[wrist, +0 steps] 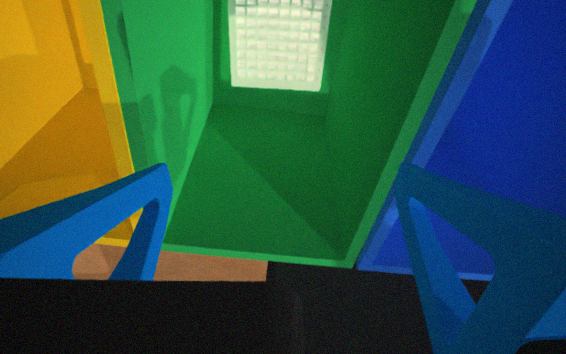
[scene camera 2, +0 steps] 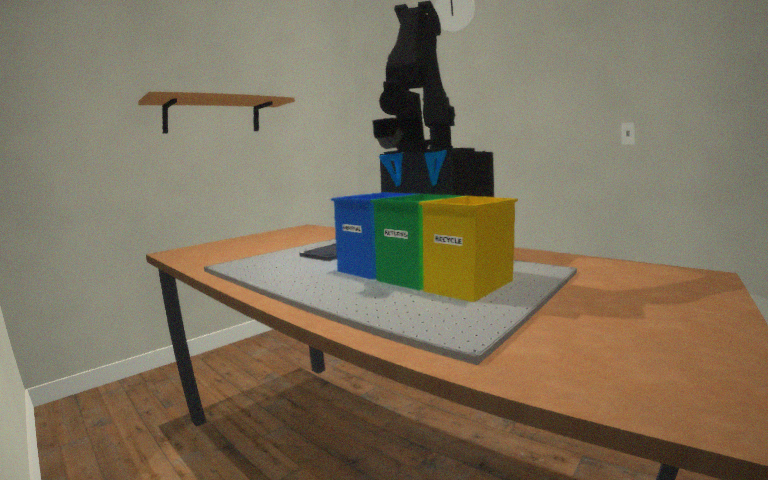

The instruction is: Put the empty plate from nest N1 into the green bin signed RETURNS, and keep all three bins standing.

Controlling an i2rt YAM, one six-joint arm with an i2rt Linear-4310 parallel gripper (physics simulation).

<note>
In view: my gripper (scene camera 2: 415, 185), a yellow bin (scene camera 2: 468, 242), a green bin (scene camera 2: 398, 221) and a blue bin (scene camera 2: 354, 215).
The yellow bin also shows in the wrist view (wrist: 70, 137). The green bin also shows in the wrist view (wrist: 294, 176). The blue bin is seen too in the wrist view (wrist: 488, 126).
</note>
